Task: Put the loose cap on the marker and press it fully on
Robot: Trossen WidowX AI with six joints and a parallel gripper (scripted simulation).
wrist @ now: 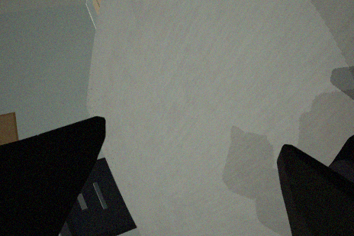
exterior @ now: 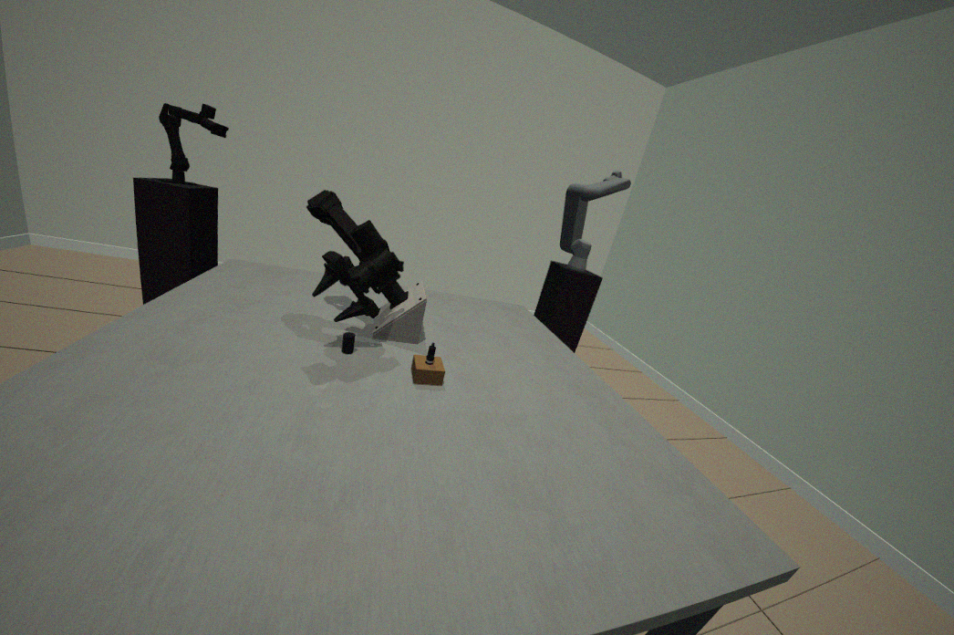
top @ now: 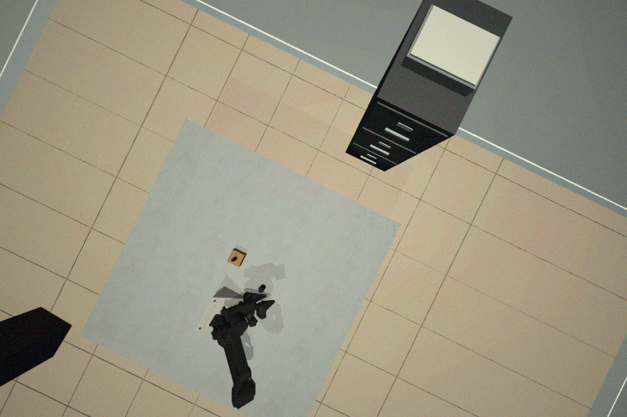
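Now: the marker cap 20 mm behind my gripper tip, 60 mm to the left of it and 90 mm below it.
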